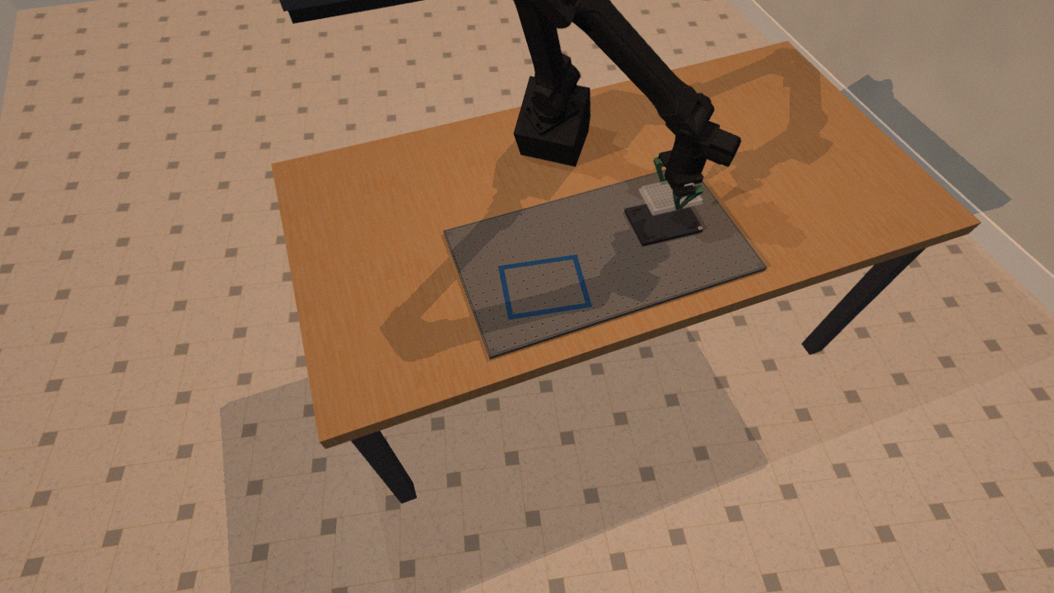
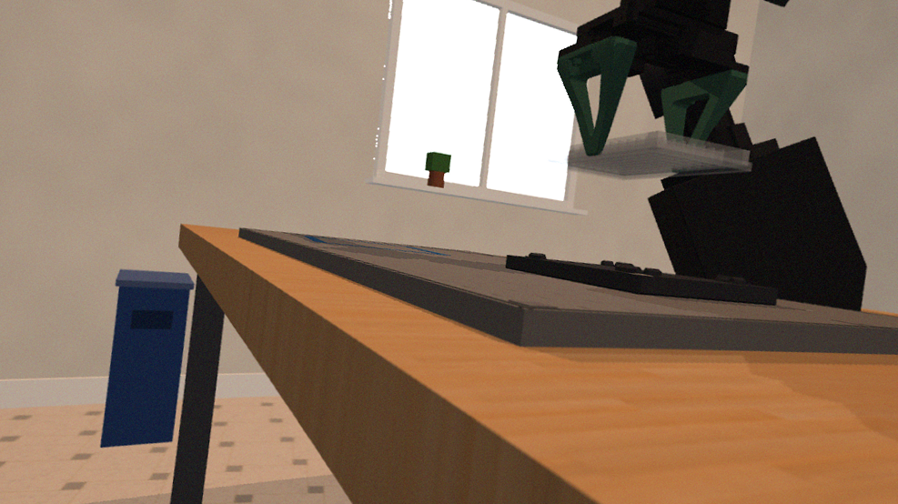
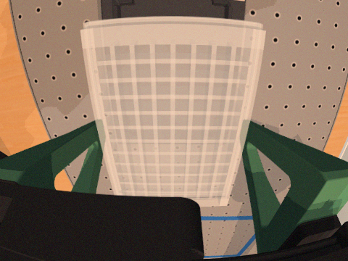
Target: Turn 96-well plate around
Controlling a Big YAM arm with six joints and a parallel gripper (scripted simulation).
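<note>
The black plate nest N1 is 100 mm below my hand. The rest, counted from my hand: A1 label 90 mm below, 70 mm ahead, 60 mm to the left; then 96-well plate 10 mm below.
</note>
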